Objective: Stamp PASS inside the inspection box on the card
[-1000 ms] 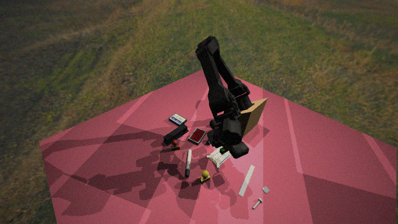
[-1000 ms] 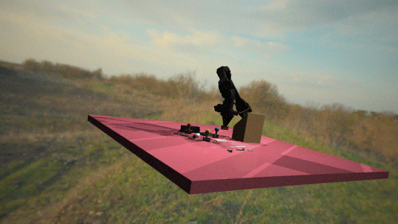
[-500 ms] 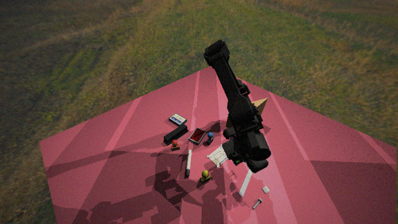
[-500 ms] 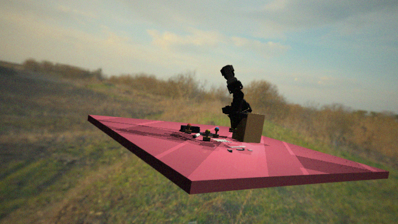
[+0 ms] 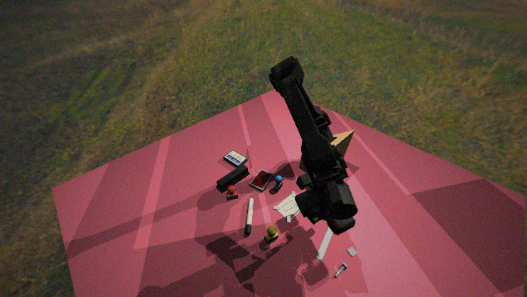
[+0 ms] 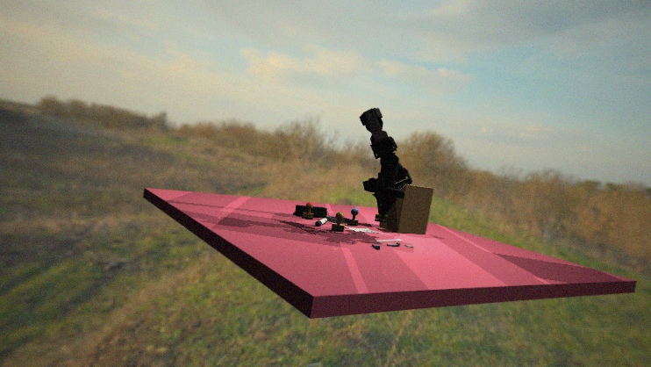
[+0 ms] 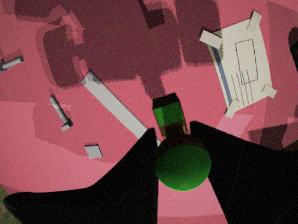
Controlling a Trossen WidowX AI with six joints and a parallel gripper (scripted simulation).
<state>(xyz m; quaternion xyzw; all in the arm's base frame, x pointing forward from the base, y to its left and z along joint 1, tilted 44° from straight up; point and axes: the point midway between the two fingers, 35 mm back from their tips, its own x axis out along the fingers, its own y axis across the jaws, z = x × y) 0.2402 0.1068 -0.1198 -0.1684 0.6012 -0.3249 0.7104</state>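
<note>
My gripper tip is now 70 mm above the grey strip, 50 mm to the right of it and 10 mm past it. Also, from my gripper tip: cream card 100 mm to the right, 80 mm below; then green-knobbed stamp right at my gripper tip; then yellow-knobbed stamp 130 mm ahead, 60 mm to the right, 60 mm below.
</note>
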